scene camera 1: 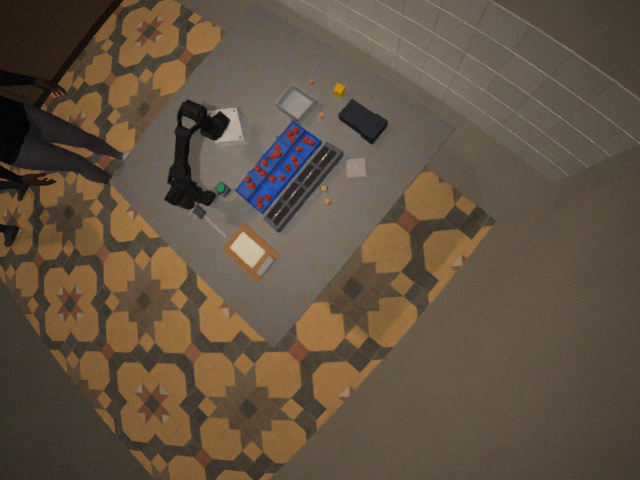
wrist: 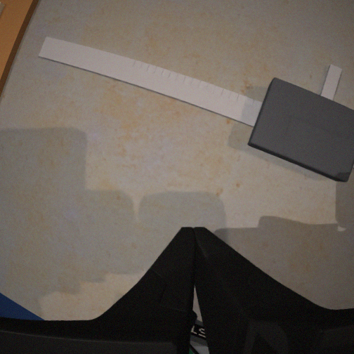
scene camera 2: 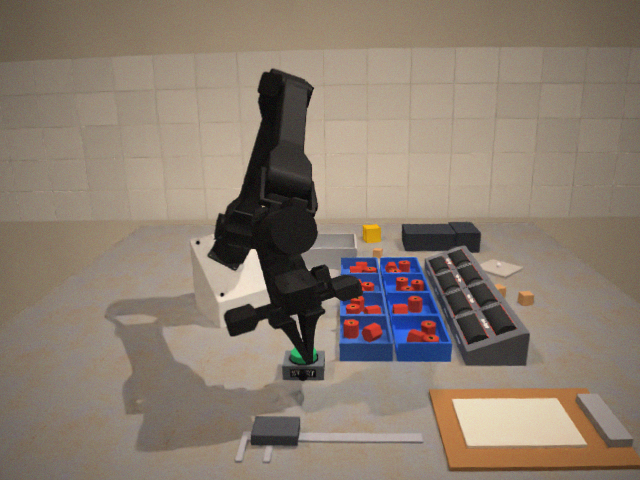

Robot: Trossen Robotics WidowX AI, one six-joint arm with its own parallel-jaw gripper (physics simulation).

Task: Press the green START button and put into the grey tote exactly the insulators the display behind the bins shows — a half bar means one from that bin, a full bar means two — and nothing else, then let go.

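Frame: origin at the arm's base, x ahead, y right, z down, level; centimetres.
Seen in the pictures: gripper, fingertip midpoint: (scene camera 2: pixel 309 363); arm's base, origin of the base link: (scene camera 1: pixel 221 120) (scene camera 2: pixel 228 252).
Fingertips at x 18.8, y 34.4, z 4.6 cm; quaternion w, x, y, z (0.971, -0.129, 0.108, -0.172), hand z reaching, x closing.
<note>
Offsets run from my fingertips to a thing's middle. "*": to the spot under its first point.
The green START button {dy -9.6, dx -1.7, dz +5.3 cm} (scene camera 1: pixel 221 187) (scene camera 2: pixel 298 355) sits on a small grey box. My gripper (scene camera 2: pixel 310 361) (wrist: pixel 192 237) is shut and empty, pointing down, its fingertips over the front of the button in the scene camera 2 view; contact is unclear. Red insulators (scene camera 1: pixel 260 205) (scene camera 2: pixel 351 328) lie in the compartments of two rows of blue bins (scene camera 1: pixel 250 200) (scene camera 2: pixel 366 352). The sloped grey display {* dy -14.8, dx +33.8, dz +1.4 cm} (scene camera 1: pixel 279 225) (scene camera 2: pixel 496 352) has dark cells with small white marks; no lit bars can be made out. The grey tote {dy -63.8, dx +0.0, dz +4.6 cm} (scene camera 1: pixel 295 103) (scene camera 2: pixel 336 244) looks empty and is partly hidden by the arm in the scene camera 2 view.
A caliper {* dy +6.5, dx -4.1, dz +5.4 cm} (scene camera 1: pixel 198 211) (scene camera 2: pixel 275 430) (wrist: pixel 302 130) and a clipboard {* dy +9.2, dx +21.3, dz +6.8 cm} (scene camera 1: pixel 231 249) (scene camera 2: pixel 439 439) lie near the button. A white block (scene camera 1: pixel 235 126) (scene camera 2: pixel 237 304) stands beside the arm. A yellow cube {dy -81.4, dx +12.2, dz +5.3 cm} (scene camera 1: pixel 339 90) (scene camera 2: pixel 371 233), dark box {dy -75.4, dx +30.8, dz +4.5 cm} (scene camera 1: pixel 362 120) (scene camera 2: pixel 428 237) and small orange cubes {dy -36.5, dx +42.2, dz +6.2 cm} (scene camera 2: pixel 525 298) lie farther off.
</note>
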